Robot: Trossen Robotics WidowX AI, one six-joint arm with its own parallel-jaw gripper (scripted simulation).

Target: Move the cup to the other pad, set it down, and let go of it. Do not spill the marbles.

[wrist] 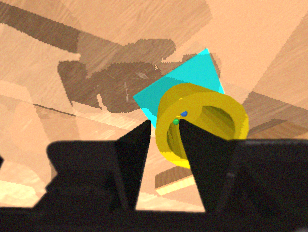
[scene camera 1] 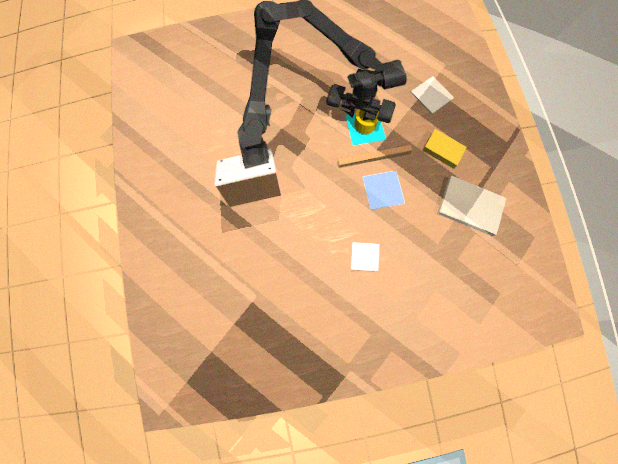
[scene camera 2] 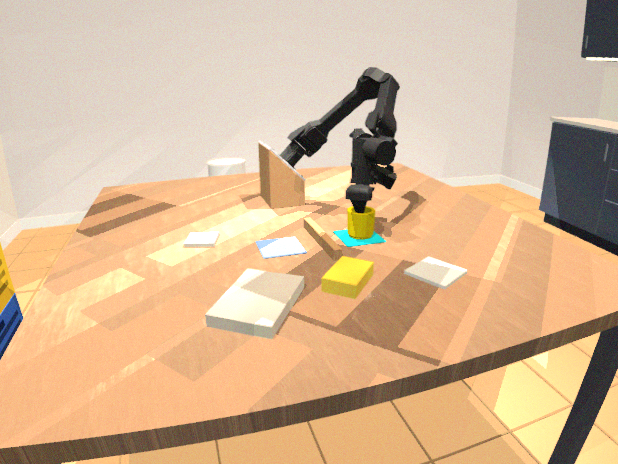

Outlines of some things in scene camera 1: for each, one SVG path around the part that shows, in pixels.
My gripper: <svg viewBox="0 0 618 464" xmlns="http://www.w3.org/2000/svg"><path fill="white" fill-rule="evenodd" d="M331 86L327 95L327 104L329 106L339 107L342 100L340 109L351 118L353 118L355 108L366 111L362 121L375 120L379 111L377 116L379 121L391 122L396 104L395 102L383 99L382 105L380 105L381 100L375 98L378 92L378 84L376 84L373 96L366 98L359 97L354 90L353 93L347 92L344 94L346 87L337 84Z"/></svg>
A pale slab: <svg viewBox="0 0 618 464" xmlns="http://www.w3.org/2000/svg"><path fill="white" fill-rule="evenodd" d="M451 176L448 179L448 185L445 189L438 214L494 237L501 222L500 219L506 198Z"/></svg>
A white tile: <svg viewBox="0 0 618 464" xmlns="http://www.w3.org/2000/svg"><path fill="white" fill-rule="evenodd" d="M352 242L351 270L378 272L379 244Z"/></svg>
A white tile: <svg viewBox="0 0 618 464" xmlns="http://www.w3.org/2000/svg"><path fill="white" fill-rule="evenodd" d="M434 76L427 79L427 81L414 90L411 90L411 94L431 114L435 111L437 112L442 106L454 99Z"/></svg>
